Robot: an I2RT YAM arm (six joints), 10 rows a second.
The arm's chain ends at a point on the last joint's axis. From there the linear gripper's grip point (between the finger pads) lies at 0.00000 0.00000 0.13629 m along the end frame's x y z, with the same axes.
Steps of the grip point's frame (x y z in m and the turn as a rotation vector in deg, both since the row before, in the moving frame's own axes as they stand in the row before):
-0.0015, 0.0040, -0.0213, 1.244, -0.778, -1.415
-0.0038, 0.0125, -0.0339, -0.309, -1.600, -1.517
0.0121, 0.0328, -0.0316, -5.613, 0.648, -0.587
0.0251, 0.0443, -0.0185, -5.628, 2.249, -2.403
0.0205, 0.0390, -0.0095, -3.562, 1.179, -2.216
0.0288, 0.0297, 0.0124, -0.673, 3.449, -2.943
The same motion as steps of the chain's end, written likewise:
0.0004, 0.0069, -0.0213, 1.244, -0.778, -1.415
0.0000, 0.0117, -0.0338, -0.309, -1.600, -1.517
0.0105, 0.0195, -0.0309, -5.613, 0.648, -0.587
0.0195, 0.0311, -0.0177, -5.628, 2.249, -2.403
0.0175, 0.0306, -0.0092, -3.562, 1.179, -2.216
0.0206, 0.0283, 0.0127, -0.673, 3.449, -2.943

